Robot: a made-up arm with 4 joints.
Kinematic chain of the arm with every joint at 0, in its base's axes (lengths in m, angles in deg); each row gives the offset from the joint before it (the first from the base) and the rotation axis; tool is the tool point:
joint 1: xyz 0 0 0.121 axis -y
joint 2: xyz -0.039 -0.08 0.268 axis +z
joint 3: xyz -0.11 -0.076 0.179 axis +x
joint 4: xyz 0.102 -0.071 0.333 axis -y
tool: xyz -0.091 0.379 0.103
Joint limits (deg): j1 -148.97..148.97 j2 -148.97..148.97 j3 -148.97..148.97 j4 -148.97..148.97
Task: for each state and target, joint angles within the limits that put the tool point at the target. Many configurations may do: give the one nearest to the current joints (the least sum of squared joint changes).
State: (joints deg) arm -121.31 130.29 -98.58 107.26
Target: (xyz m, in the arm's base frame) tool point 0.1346 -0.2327 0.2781
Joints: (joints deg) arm -85.59 114.20 -88.20 99.10
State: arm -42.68 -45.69 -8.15 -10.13
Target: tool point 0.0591 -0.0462 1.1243
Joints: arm -9.27 -62.20 30.18 -19.28
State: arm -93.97 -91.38 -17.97 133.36
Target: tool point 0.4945 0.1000 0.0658
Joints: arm -73.23 -61.71 -31.53 121.90
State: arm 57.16 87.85 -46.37 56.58
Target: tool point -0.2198 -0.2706 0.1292
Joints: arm 35.76 110.42 -90.82 74.39
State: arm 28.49 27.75 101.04 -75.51
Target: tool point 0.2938 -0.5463 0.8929
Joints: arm -12.02 15.94 82.07 -57.98
